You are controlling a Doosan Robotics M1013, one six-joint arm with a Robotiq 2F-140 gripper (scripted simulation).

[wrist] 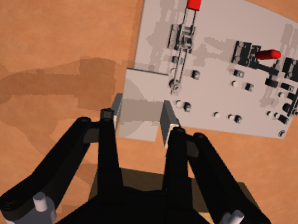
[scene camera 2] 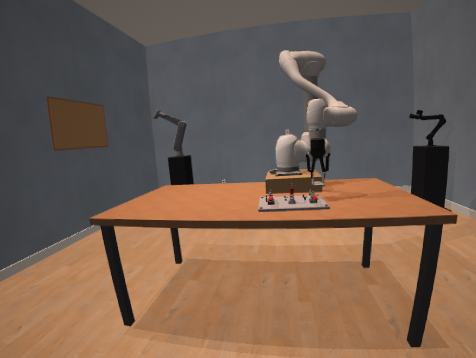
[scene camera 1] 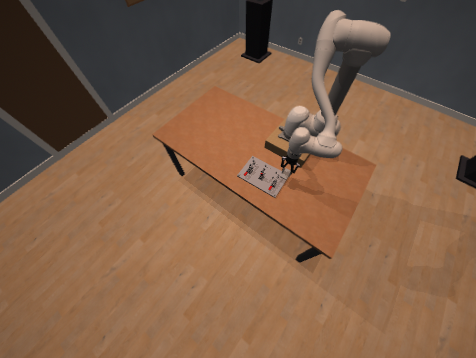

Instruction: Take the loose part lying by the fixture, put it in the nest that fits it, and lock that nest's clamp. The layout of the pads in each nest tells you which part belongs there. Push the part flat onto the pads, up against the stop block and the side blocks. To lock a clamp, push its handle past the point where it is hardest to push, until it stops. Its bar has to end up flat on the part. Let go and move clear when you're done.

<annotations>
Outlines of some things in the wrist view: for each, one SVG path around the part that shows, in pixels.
My gripper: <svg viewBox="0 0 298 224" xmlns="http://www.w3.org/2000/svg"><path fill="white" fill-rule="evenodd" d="M0 197L0 211L7 224L54 224L57 217L56 209L61 203L91 143L98 143L97 195L55 224L210 224L193 209L191 177L188 177L188 162L214 224L271 224L271 221L245 196L207 136L199 132L195 132L193 136L186 134L186 130L181 127L179 120L176 119L171 103L168 100L164 100L160 117L164 148L167 148L162 190L141 191L124 186L122 171L118 162L115 136L121 115L123 93L116 94L111 108L100 111L100 121L91 122L89 117L79 117L49 151L33 173Z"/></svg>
A loose part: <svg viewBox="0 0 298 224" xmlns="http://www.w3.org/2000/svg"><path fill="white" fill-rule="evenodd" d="M127 68L118 137L155 142L169 75Z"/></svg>
</annotations>
